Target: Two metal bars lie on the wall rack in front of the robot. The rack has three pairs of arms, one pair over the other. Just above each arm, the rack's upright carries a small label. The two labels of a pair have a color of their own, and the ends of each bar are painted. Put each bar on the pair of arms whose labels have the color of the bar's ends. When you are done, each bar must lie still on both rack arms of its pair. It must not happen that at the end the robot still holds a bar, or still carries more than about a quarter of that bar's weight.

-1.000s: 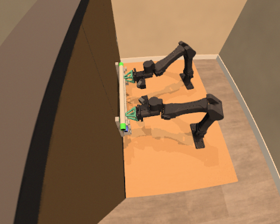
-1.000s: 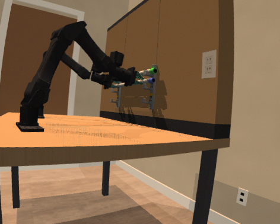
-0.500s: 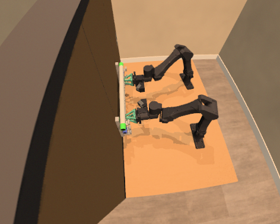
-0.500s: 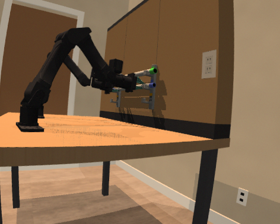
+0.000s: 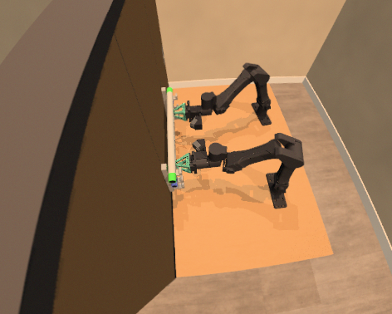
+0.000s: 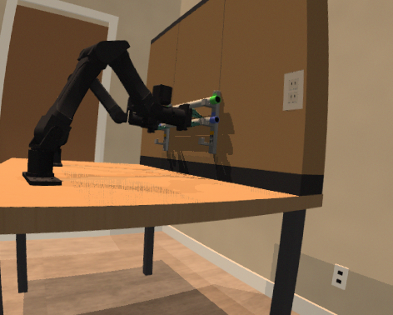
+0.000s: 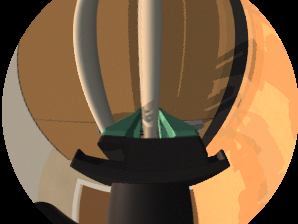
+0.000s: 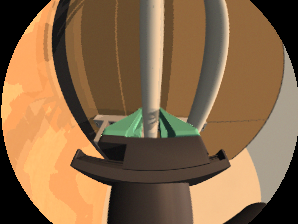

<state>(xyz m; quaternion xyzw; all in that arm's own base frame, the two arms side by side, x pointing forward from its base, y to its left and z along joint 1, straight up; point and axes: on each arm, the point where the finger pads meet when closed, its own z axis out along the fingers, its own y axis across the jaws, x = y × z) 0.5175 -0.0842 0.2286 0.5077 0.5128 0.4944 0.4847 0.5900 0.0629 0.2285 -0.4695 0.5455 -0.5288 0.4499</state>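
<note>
My left gripper is now 20 mm short of the blue-ended bar and 140 mm to the left of it. Also, from my left hand: wall socket (120 mm ahead, 690 mm to the right, 70 mm above); brown wall panel (120 mm ahead, 140 mm to the right, 200 mm above); green-ended bar (20 mm ahead, 140 mm to the right, 80 mm above).
My right hand is 10 mm past the blue-ended bar and 150 mm to the right of it. From my right hand the other things lie so: wall socket (80 mm ahead, 400 mm to the right, 70 mm above); then brown wall panel (90 mm ahead, 160 mm to the left, 200 mm above); then green-ended bar (10 mm behind, 160 mm to the left, 80 mm above).
</note>
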